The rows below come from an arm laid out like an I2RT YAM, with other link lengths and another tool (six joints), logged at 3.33 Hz.
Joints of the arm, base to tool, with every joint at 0 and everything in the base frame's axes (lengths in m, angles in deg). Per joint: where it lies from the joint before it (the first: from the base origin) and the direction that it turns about. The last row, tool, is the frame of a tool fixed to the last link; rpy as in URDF.
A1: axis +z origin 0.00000 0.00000 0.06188
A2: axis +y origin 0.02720 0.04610 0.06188
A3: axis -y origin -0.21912 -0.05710 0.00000
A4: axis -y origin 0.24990 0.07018 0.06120
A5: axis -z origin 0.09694 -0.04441 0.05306
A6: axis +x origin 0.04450 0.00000 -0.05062
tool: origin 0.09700 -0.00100 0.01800 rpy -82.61 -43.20 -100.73
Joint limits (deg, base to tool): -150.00..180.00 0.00..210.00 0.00..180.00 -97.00..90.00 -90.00..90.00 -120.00..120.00
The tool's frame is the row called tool.
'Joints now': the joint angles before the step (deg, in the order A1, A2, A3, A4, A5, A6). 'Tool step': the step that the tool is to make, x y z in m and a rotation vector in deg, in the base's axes. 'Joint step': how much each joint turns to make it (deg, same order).
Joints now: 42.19, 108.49, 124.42, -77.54, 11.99, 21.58
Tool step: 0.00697, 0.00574, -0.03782, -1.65, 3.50, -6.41
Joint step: 0.81, 5.17, -0.10, -0.06, 2.10, 7.19
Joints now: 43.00, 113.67, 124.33, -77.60, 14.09, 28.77
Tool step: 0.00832, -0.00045, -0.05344, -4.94, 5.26, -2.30
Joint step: -0.50, 6.97, -0.04, -0.64, 0.65, 1.73
